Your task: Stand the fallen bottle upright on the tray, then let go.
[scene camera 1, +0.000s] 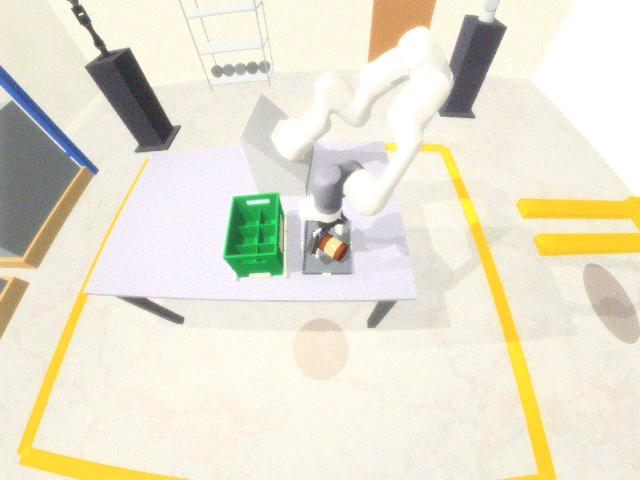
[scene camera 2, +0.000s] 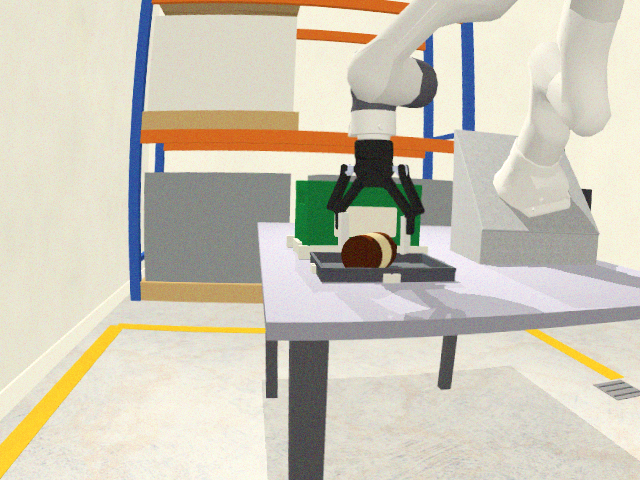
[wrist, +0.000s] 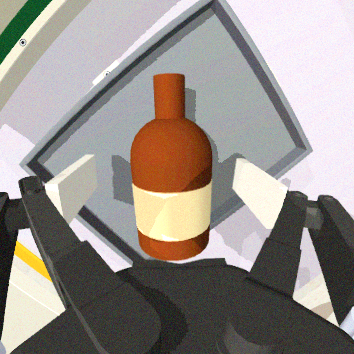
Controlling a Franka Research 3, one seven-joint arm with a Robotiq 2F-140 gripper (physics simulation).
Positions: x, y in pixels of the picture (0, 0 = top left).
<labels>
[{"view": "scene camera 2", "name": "my gripper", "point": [373, 250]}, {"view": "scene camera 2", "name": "brown bottle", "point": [374, 250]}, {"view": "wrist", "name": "my gripper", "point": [166, 171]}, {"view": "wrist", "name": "brown bottle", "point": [170, 156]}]
</labels>
